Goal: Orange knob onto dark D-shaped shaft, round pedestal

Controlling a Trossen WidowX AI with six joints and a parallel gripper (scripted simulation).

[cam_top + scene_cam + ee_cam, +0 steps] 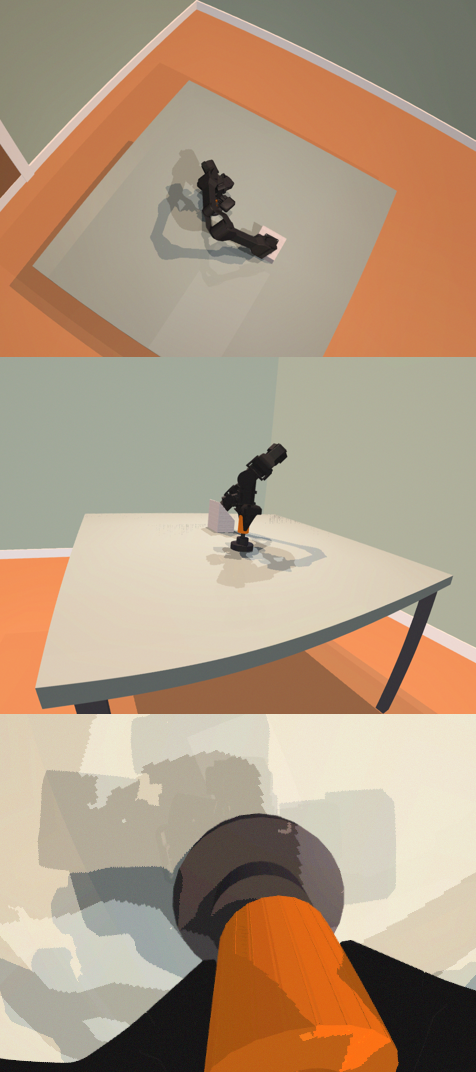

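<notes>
The dark pedestal is 40 mm below my gripper tip. From my gripper tip the other things lie so: orange knob 20 mm above.
</notes>
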